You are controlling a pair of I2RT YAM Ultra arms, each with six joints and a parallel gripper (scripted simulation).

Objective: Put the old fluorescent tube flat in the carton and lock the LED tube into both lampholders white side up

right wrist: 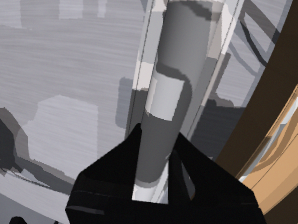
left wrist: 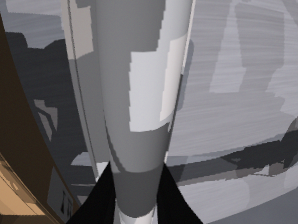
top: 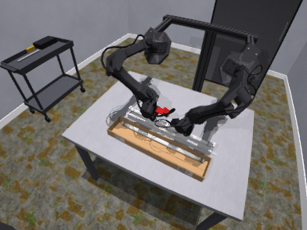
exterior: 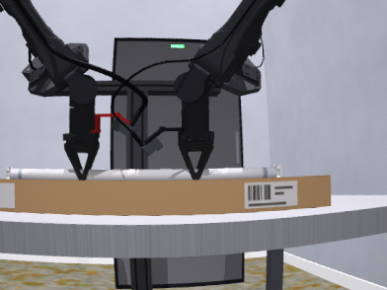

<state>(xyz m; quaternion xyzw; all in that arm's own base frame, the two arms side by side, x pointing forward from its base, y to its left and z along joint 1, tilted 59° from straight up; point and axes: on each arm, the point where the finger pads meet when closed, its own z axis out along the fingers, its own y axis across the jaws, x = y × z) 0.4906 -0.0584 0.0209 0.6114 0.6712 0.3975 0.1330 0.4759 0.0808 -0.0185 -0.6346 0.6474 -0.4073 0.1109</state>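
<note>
The LED tube is 12 cm to the left of my right hand and 1 cm ahead of it. From my right hand the other things lie so: light fixture: 12 cm to the left, 1 cm below, 1 cm ahead; carton: 16 cm ahead, 11 cm to the left, 4 cm below; old fluorescent tube: 11 cm to the left, 11 cm ahead, 5 cm below.
Now: the LED tube 10 mm behind my left hand and 120 mm to the right of it. The rest, counted from my left hand: light fixture (120 mm to the right, 10 mm below); carton (150 mm ahead, 130 mm to the right, 40 mm below); old fluorescent tube (100 mm ahead, 130 mm to the right, 50 mm below).
</note>
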